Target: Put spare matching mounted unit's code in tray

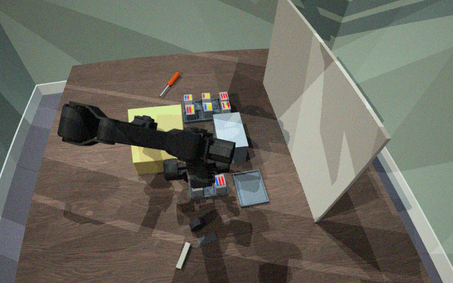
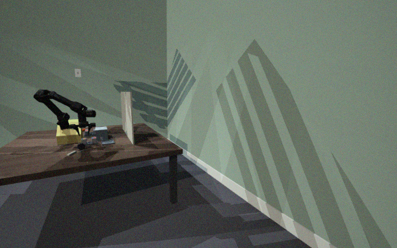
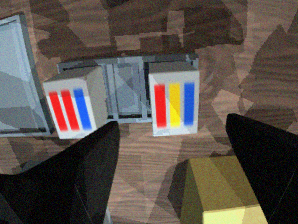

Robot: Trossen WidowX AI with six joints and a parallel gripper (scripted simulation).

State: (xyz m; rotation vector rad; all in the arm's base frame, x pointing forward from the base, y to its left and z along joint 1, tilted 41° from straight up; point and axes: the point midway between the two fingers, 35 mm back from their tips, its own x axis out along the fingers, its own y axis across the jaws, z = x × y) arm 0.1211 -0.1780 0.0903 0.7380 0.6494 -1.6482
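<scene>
The grey spare block is 40 mm below my gripper tip. Also, from my gripper tip: grey holder (30 mm ahead, 70 mm below); then beige panel (390 mm ahead, 120 mm to the left, 140 mm above); then grey tray (170 mm ahead, 40 mm to the right, 80 mm below).
</scene>
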